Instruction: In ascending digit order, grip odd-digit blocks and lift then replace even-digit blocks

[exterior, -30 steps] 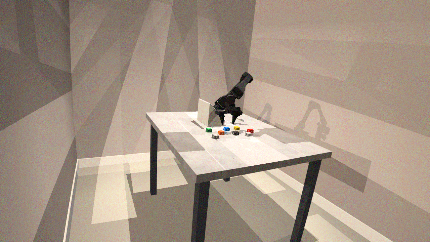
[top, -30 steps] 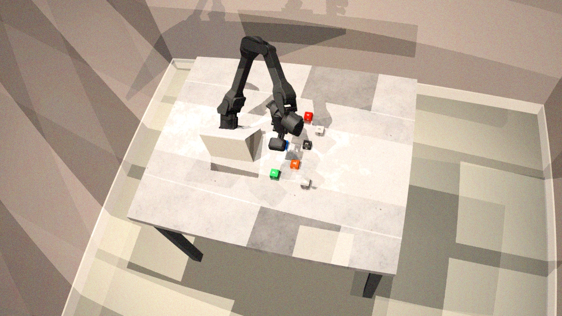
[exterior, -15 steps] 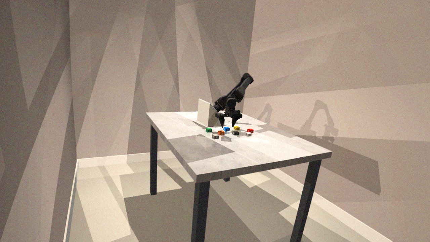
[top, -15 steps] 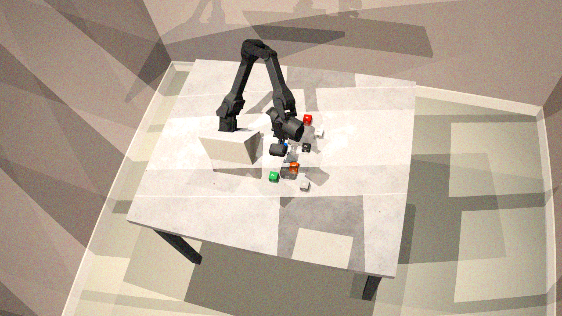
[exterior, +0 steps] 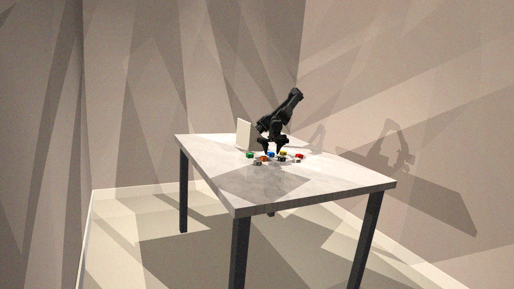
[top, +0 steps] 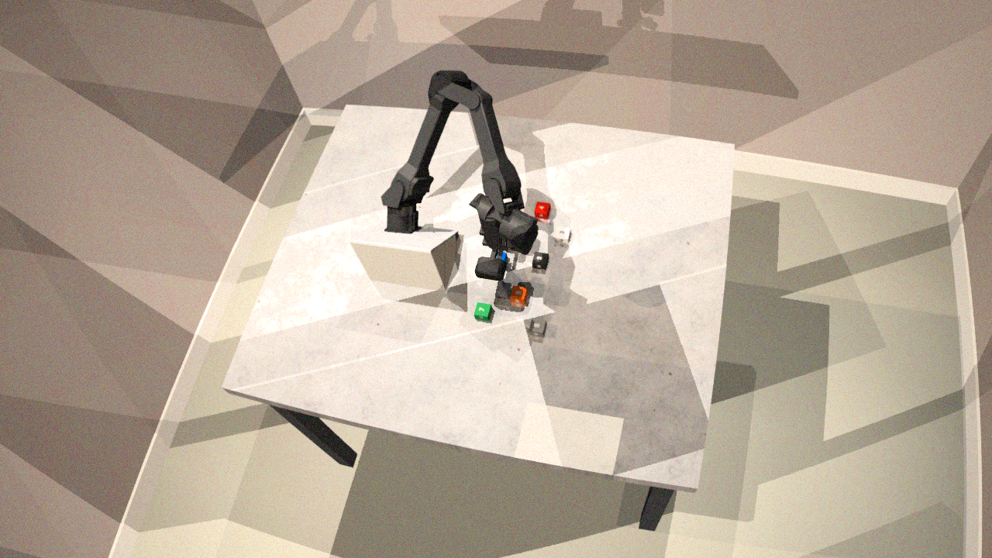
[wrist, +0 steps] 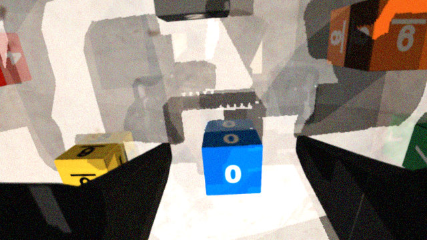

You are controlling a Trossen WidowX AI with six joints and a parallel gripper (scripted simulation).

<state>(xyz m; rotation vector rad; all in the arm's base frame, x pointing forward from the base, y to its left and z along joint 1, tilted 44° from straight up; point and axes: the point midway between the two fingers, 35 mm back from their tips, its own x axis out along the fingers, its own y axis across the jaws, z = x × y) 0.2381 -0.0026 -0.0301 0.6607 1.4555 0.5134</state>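
Right now my gripper tip is 1 cm past the blue 0 block. Round my gripper tip: yellow block (9 cm to the left, 1 cm behind); dark grey 2 block (9 cm ahead, 1 cm to the left); orange block (8 cm to the right, 5 cm ahead).
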